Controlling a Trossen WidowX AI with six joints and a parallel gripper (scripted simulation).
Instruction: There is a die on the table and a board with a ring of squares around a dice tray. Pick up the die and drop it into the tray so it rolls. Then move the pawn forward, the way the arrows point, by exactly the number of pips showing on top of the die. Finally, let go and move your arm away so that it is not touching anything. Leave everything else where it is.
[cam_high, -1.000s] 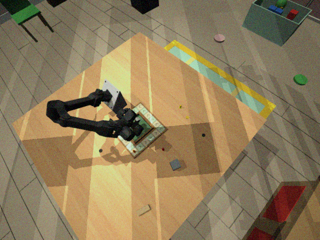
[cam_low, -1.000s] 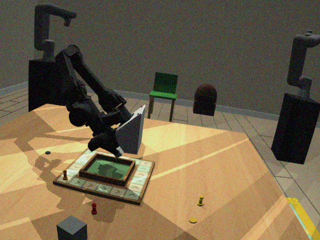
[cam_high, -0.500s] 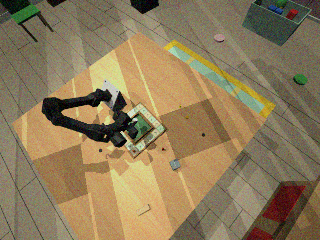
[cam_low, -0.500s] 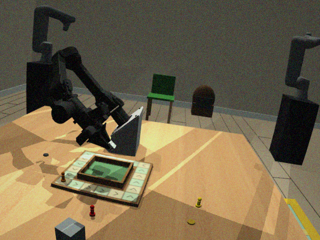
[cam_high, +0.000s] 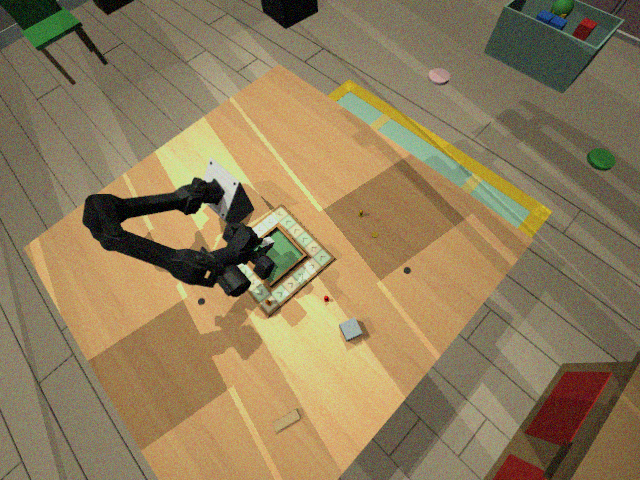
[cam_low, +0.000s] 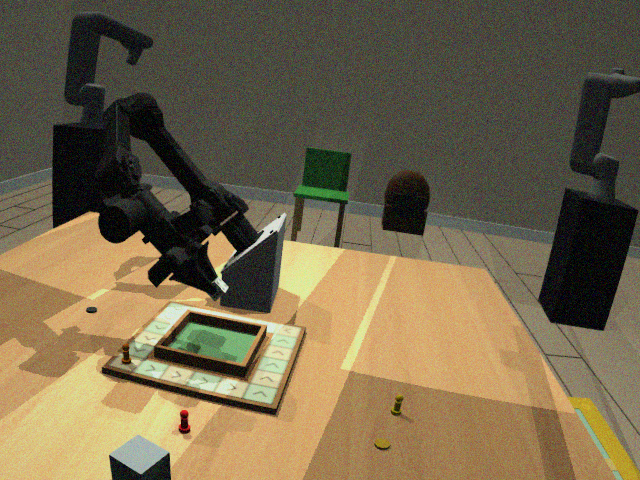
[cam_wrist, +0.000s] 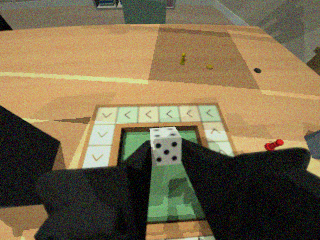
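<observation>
The white die lies right at my gripper tip. The rest, counted from my gripper tip: green tray 110 mm below; orange pawn 120 mm ahead, 110 mm to the right, 90 mm below; red pawn 220 mm ahead, 40 mm to the left, 100 mm below.
</observation>
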